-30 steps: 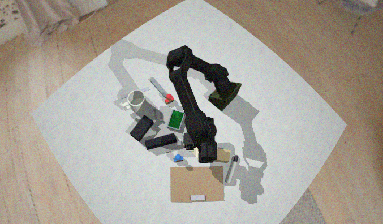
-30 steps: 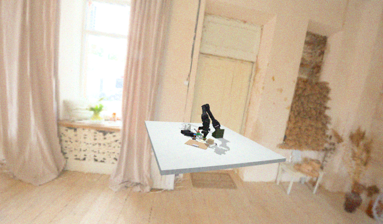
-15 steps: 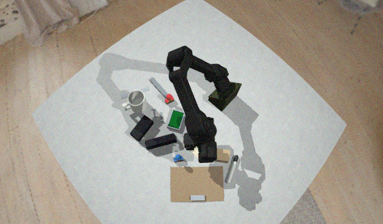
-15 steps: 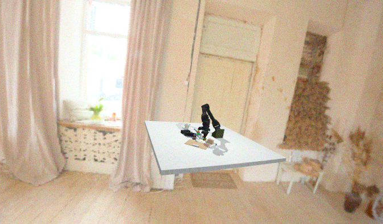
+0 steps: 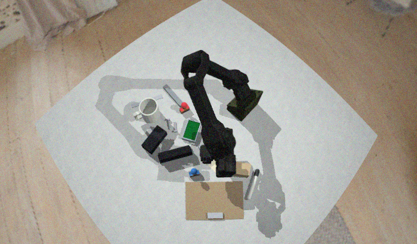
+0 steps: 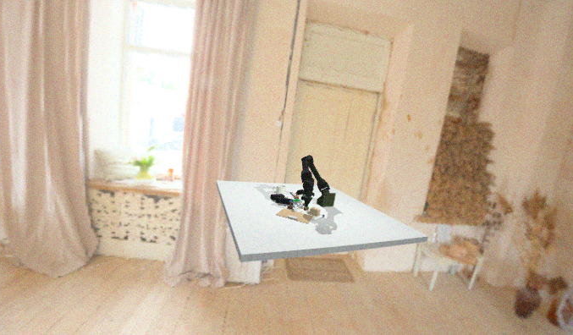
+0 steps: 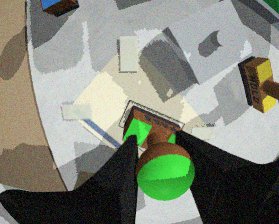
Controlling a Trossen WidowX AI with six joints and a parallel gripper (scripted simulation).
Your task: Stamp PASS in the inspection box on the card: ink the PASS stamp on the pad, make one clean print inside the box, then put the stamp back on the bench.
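The cream card is 10 mm ahead of my gripper tip and 30 mm below it. Round my gripper tip: block: 20 mm behind, 90 mm to the left; yellow stamp: 50 mm behind, 80 mm to the right; blue stamp: 120 mm ahead, 40 mm to the right.
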